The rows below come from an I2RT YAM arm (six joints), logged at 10 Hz.
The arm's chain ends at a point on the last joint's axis. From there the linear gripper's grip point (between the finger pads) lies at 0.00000 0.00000 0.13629 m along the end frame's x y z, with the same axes.
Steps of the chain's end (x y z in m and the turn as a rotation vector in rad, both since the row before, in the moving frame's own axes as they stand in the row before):
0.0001 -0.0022 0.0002 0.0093 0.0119 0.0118
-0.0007 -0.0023 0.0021 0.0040 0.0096 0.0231
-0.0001 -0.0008 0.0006 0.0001 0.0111 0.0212
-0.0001 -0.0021 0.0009 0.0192 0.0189 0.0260
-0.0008 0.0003 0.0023 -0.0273 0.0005 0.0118
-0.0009 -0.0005 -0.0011 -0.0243 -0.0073 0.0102
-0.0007 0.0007 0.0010 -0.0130 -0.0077 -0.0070
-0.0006 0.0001 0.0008 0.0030 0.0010 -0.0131
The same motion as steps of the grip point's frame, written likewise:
0.0017 -0.0035 0.0002 0.0093 0.0119 0.0118
0.0006 -0.0028 0.0021 0.0040 0.0096 0.0231
0.0014 -0.0008 0.0006 0.0001 0.0111 0.0212
0.0025 -0.0047 0.0009 0.0192 0.0189 0.0260
-0.0008 0.0040 0.0022 -0.0273 0.0005 0.0118
-0.0019 0.0028 -0.0011 -0.0243 -0.0073 0.0102
-0.0017 0.0025 0.0010 -0.0130 -0.0077 -0.0070
-0.0005 -0.0003 0.0008 0.0030 0.0010 -0.0131

